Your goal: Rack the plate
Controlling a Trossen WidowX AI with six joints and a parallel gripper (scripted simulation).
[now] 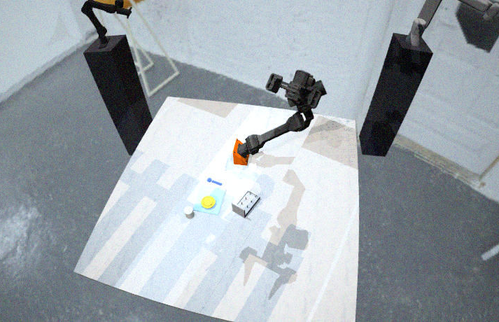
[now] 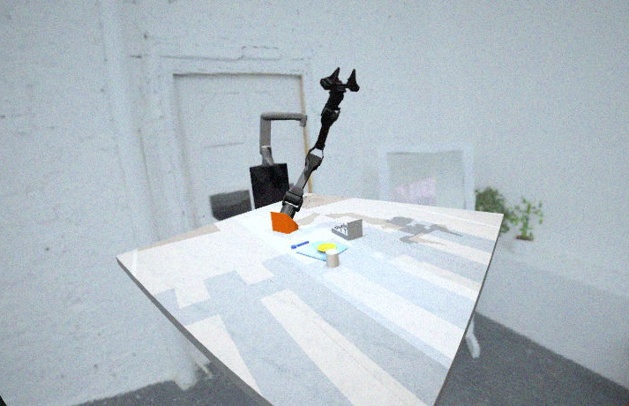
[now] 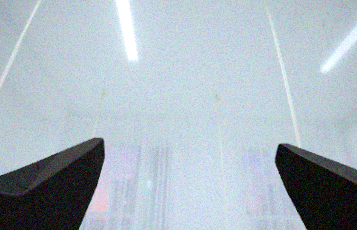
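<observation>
Now: the yellow plate 690 mm below my gripper tip, 330 mm to the right of it and 40 mm ahead of it. Round my gripper tip: grey dish rack (680 mm below, 140 mm to the right, 30 mm ahead); then blue utensil (700 mm below, 330 mm to the right, 90 mm behind); then white cup (680 mm below, 410 mm to the right, 120 mm ahead).
</observation>
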